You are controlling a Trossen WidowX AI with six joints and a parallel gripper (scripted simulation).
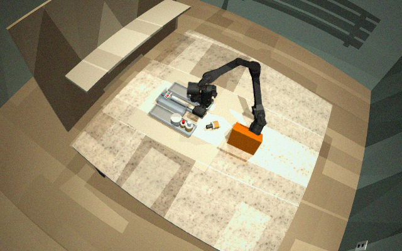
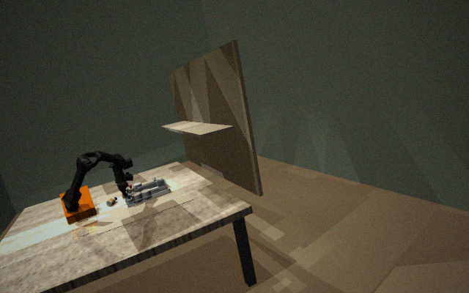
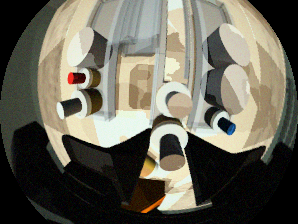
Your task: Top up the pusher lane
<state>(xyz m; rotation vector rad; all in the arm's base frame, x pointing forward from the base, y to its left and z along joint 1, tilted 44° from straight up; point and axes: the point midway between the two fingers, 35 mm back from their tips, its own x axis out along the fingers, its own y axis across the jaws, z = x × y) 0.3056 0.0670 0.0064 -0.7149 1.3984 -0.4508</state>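
Right now the pale jar is 130 mm to the left of my gripper tip and 10 mm ahead of it. The rest, counted from my gripper tip: grey lane rack (160 mm ahead, 40 mm to the left, 30 mm below).
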